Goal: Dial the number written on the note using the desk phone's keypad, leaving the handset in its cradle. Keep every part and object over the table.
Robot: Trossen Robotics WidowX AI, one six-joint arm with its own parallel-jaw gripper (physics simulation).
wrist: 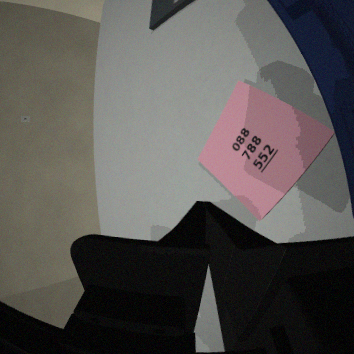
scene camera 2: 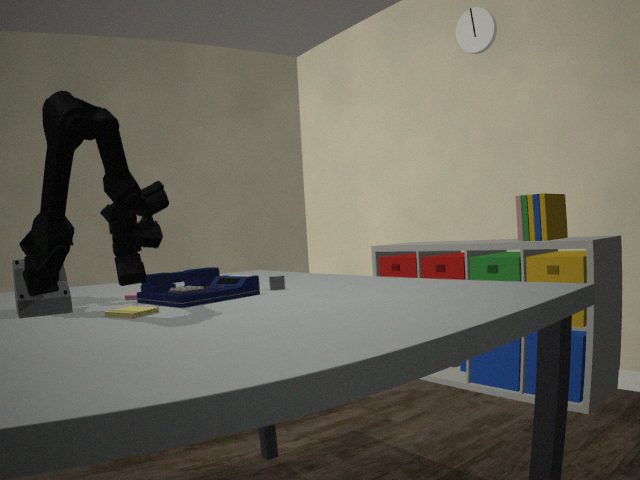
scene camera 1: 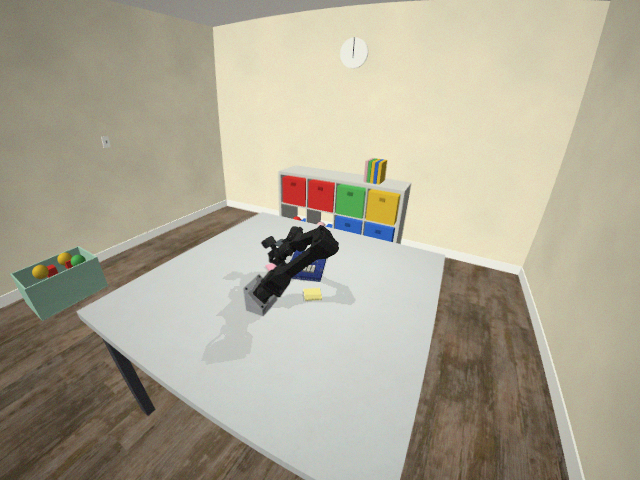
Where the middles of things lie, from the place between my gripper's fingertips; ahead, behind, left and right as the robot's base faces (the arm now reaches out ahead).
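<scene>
Gripper position: my gripper is 20 mm above the handset [scene camera 2: 158,279], 100 mm to the left of it and 90 mm short of it. The blue desk phone [scene camera 2: 221,288] is 40 mm below my hand, 150 mm to the right of it and 100 mm ahead of it.
</scene>
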